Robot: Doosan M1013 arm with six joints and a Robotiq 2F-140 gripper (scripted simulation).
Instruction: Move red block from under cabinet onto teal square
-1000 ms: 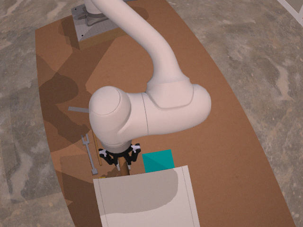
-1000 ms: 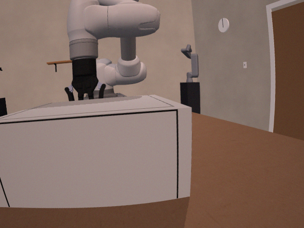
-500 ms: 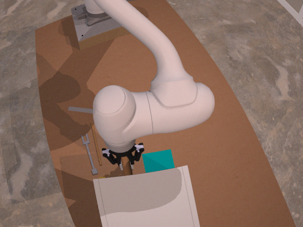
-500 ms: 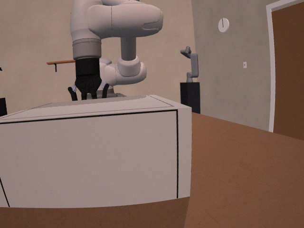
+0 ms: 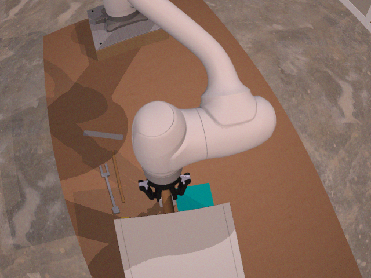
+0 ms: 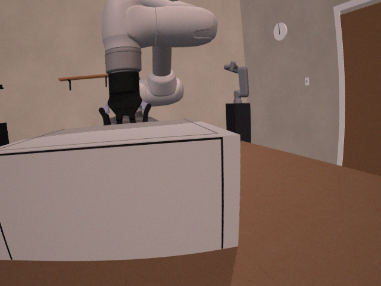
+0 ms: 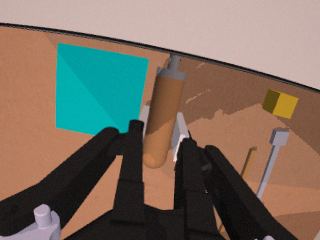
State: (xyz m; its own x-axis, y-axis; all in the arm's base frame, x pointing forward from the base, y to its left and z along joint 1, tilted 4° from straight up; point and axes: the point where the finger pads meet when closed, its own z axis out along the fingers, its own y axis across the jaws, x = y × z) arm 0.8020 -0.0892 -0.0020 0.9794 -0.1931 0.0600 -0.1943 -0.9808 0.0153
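My gripper is now 30 mm short of the teal square, 80 mm to the right of it and 40 mm above it. The rest, counted from my hand: small yellow block 20 mm ahead, 140 mm to the right, 30 mm below; thin wooden stick 130 mm behind, 110 mm to the right, 30 mm below; long hook tool 120 mm ahead, 10 mm to the left, 20 mm below.
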